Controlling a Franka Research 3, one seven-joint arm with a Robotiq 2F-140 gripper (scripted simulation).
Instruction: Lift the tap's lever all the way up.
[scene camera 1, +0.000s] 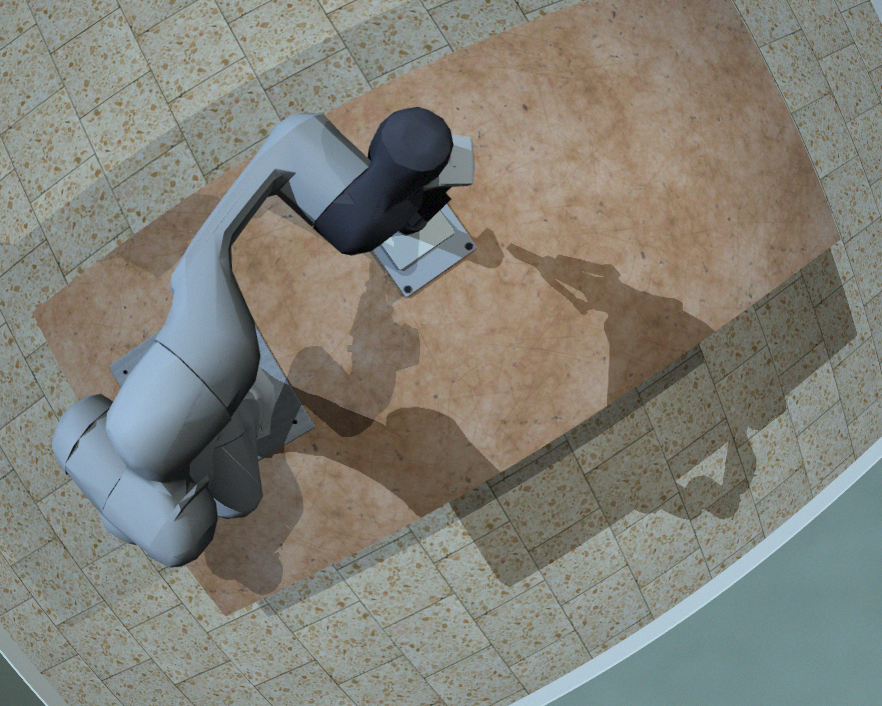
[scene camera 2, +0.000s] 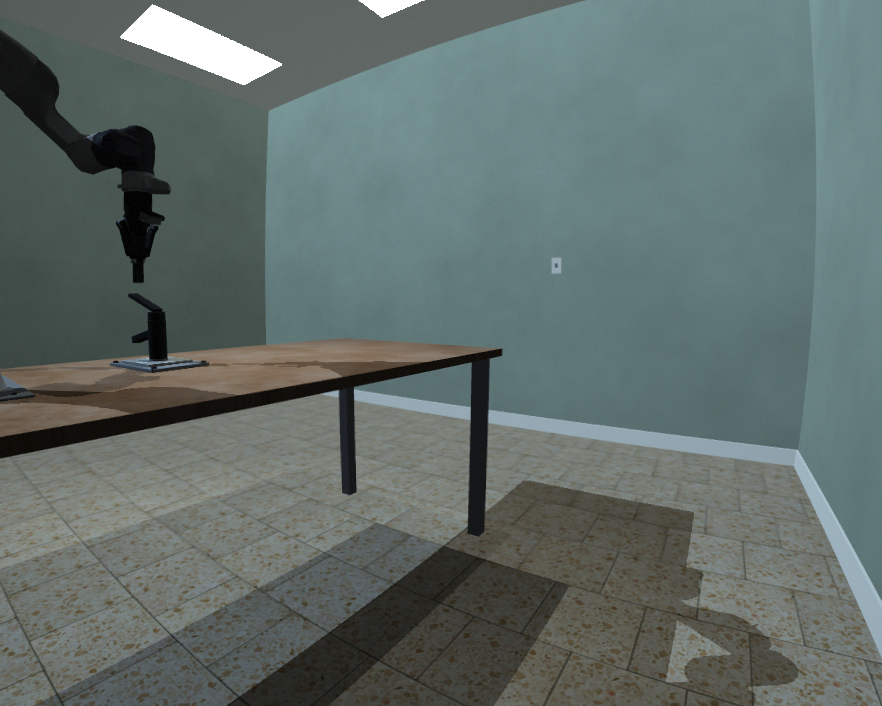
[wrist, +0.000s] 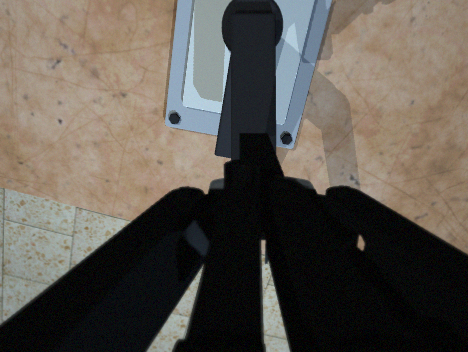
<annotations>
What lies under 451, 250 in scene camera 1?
A base plate.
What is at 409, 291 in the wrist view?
My gripper.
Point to a lever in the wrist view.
At 253, 37
</annotations>
